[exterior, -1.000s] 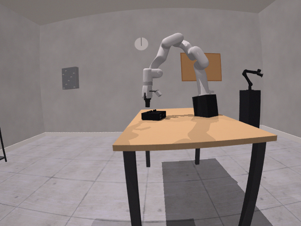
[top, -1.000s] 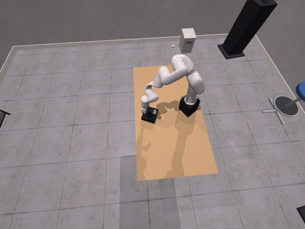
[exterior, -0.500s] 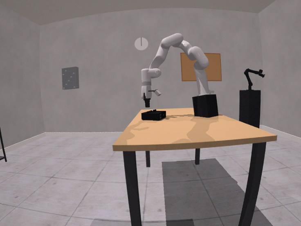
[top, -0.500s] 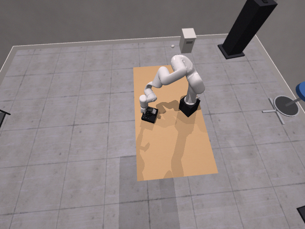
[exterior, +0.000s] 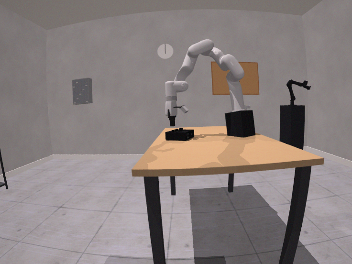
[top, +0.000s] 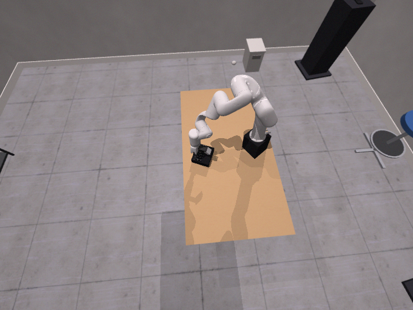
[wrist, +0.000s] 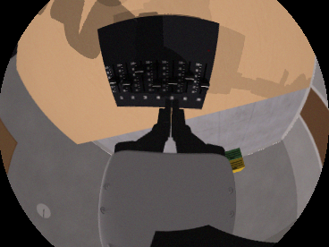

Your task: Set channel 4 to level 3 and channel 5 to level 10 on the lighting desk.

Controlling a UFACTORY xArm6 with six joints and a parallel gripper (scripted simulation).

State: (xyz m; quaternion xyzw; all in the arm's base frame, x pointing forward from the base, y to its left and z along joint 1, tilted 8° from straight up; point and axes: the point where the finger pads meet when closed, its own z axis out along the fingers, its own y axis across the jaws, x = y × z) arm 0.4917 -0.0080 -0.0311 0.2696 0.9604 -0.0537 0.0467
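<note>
Right now my hand is 30 mm past the fader cap, 10 mm to the left of it and 40 mm above it.
</note>
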